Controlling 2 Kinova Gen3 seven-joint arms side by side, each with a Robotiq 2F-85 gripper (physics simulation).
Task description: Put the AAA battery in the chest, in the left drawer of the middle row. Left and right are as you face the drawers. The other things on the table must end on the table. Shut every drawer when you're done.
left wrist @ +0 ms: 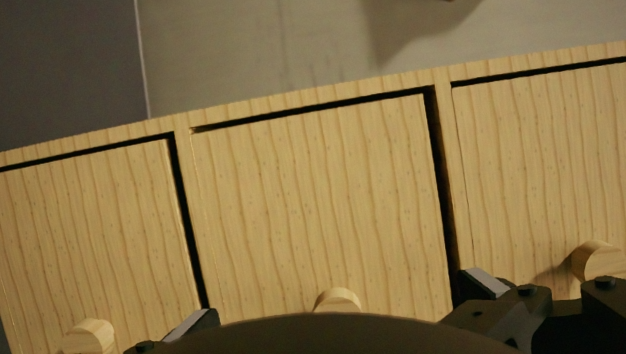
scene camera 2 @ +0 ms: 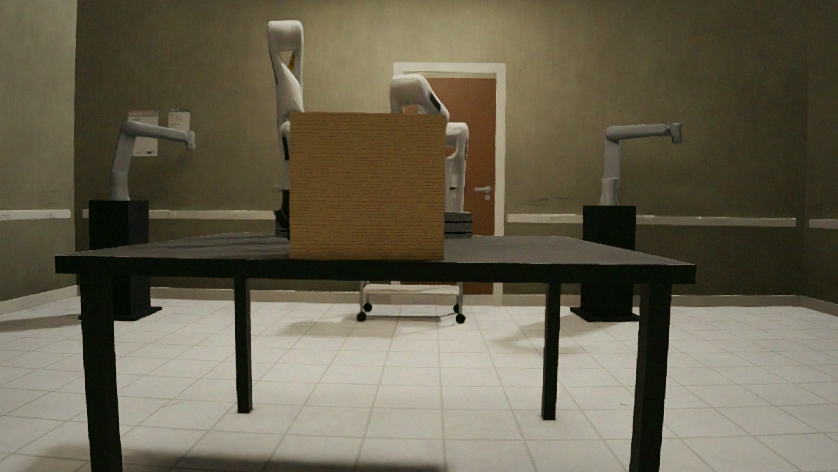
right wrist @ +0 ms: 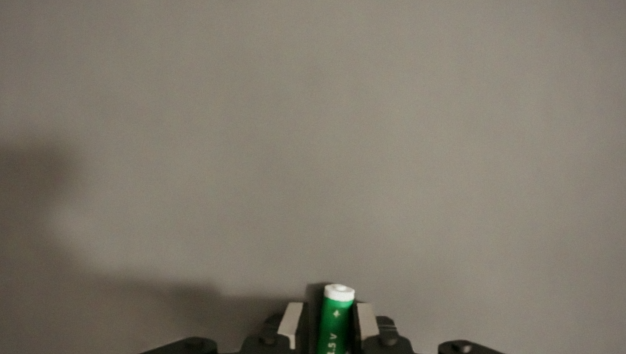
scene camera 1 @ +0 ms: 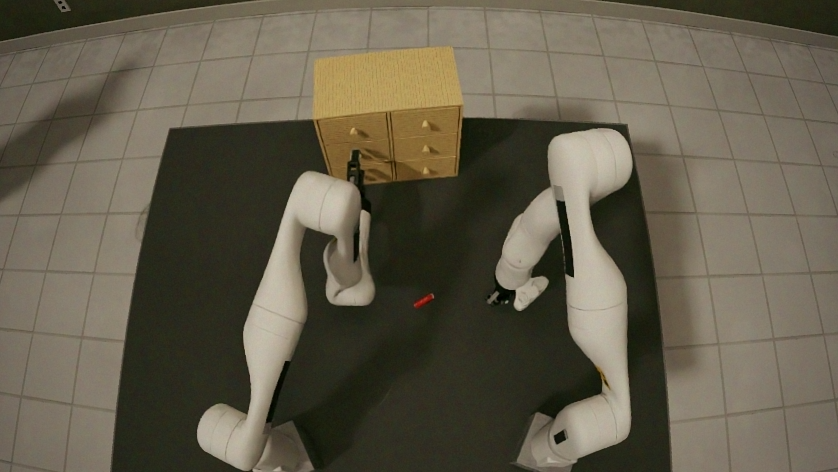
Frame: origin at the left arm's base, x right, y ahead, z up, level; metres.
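Seen in the pictures: left gripper, between the fingertips: [scene camera 1: 357, 160]; right gripper, between the fingertips: [right wrist: 330, 328] [scene camera 1: 503, 297]; left arm's base, origin of its link: [scene camera 2: 450, 211] [scene camera 1: 278, 454]; right arm's base, origin of its link: [scene camera 1: 551, 446].
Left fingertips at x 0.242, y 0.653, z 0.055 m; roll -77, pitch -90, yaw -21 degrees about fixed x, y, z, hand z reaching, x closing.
Pixels of each thing's top centre, then the offset from my left fingertips to it. "spot": a spot on its surface instead. Level surfaces: height alone.
- chest, centre of its top: [scene camera 1: 385, 79] [scene camera 2: 368, 119] dx +0.084, dy +0.108, dz +0.155 m
- middle row, a spot on its surface: [left wrist: 320, 200] [scene camera 1: 341, 155] spot: dx -0.039, dy +0.021, dz -0.001 m
- round knob, a spot on its surface: [left wrist: 339, 300] spot: dx -0.006, dy +0.002, dz +0.001 m
- green AAA battery, centre of its top: [right wrist: 331, 351] dx +0.297, dy -0.326, dz -0.142 m
- red battery, centre of its top: [scene camera 1: 424, 299] dx +0.113, dy -0.313, dz -0.138 m
- dark table, height of its surface: dz -0.152 m
The chest [scene camera 1: 384, 85] [scene camera 2: 367, 187] stands at the table's back edge; its drawers look shut. The left drawer of the middle row [scene camera 1: 338, 153] [left wrist: 320, 200] has a round knob [left wrist: 339, 300], partly hidden by gripper parts in the left wrist view. My left gripper [scene camera 1: 355, 155] [left wrist: 340, 318] is open at this drawer, its fingers on either side of the knob. The green AAA battery [right wrist: 335, 322] is between the fingers of my right gripper [right wrist: 330, 328] [scene camera 1: 491, 299], which looks shut on it close to the table top; small gaps are hard to judge. In scene camera 1 the battery is hidden.
A red battery [scene camera 1: 423, 300] lies on the dark table [scene camera 1: 410, 375], between the two arms. The left forearm reaches to the chest's left column. The right arm [scene camera 1: 595, 293] bends over the table's right side. The chest hides much of the arms in scene camera 2.
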